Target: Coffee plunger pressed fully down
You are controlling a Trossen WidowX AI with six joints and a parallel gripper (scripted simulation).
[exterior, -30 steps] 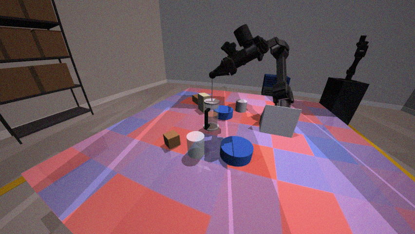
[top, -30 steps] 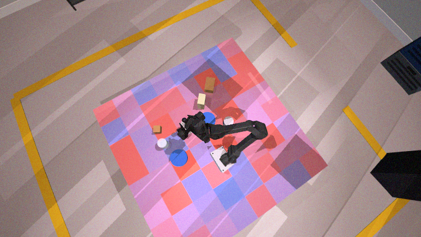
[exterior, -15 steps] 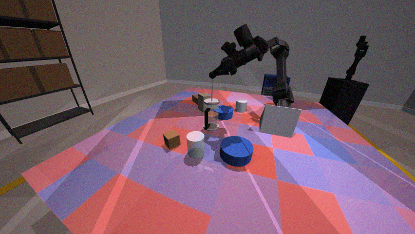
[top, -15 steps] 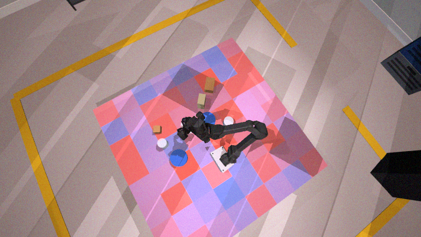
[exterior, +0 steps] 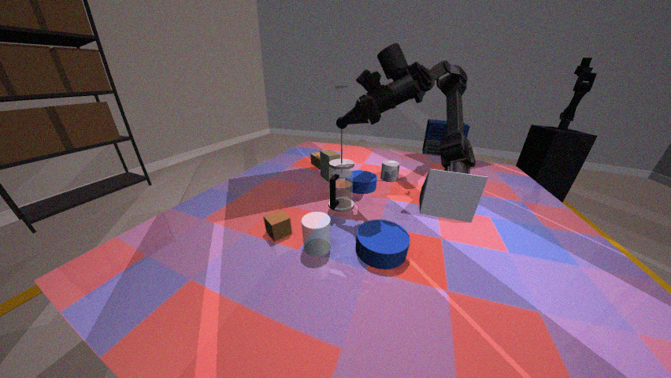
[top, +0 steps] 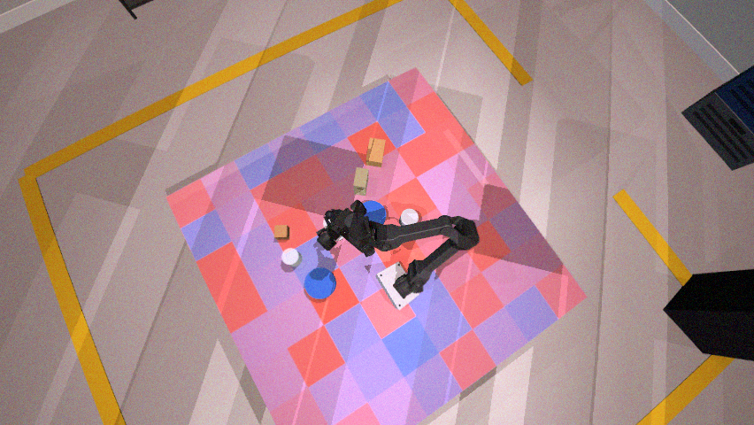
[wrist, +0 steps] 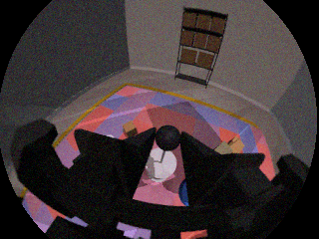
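My gripper tip is now 10 mm past the coffee press, 20 mm to the right of it and 130 mm above it. From my gripper tip the other things lie so: brown cube (120 mm ahead, 180 mm to the left, 230 mm below).
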